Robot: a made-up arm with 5 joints.
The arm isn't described. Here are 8 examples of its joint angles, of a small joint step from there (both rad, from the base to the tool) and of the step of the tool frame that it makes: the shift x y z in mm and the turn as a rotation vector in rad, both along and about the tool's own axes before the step.
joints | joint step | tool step
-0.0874 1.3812 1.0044 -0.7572 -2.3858 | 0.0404 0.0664 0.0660 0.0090 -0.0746 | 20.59 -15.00 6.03 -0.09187 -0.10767 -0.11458
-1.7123 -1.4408 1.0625 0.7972 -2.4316 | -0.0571 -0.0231 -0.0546 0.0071 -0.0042 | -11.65 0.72 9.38 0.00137 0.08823 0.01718
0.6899 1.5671 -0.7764 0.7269 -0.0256 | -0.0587 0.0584 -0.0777 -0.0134 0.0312 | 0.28 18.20 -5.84 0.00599 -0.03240 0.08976
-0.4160 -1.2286 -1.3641 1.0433 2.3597 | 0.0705 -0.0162 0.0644 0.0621 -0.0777 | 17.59 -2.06 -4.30 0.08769 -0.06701 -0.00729
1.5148 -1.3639 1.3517 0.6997 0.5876 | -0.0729 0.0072 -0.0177 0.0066 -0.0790 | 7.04 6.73 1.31 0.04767 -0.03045 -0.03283
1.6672 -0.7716 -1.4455 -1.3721 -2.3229 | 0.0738 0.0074 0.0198 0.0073 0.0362 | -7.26 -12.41 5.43 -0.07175 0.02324 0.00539
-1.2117 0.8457 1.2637 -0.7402 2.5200 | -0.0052 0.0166 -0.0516 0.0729 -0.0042 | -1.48 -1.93 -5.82 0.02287 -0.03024 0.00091
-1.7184 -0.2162 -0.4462 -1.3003 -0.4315 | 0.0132 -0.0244 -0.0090 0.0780 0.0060 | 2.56 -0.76 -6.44 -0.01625 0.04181 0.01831
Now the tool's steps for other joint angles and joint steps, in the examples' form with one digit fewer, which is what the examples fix.
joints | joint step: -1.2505 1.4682 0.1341 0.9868 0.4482 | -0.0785 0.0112 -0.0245 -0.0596 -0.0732
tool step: 11.0 6.9 1.0 -0.0869 -0.0449 -0.0295
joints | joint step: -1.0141 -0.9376 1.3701 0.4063 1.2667 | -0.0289 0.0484 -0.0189 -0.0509 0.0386
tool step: 5.6 -2.5 -2.5 -0.0138 -0.0255 0.0599
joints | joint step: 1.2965 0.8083 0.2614 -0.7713 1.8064 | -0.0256 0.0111 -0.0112 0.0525 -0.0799
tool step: 8.9 3.1 -1.1 0.0483 -0.0317 -0.0717
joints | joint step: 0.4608 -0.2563 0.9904 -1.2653 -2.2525 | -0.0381 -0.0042 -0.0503 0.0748 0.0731
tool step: -7.9 -4.4 -7.6 -0.0367 0.0124 0.0541
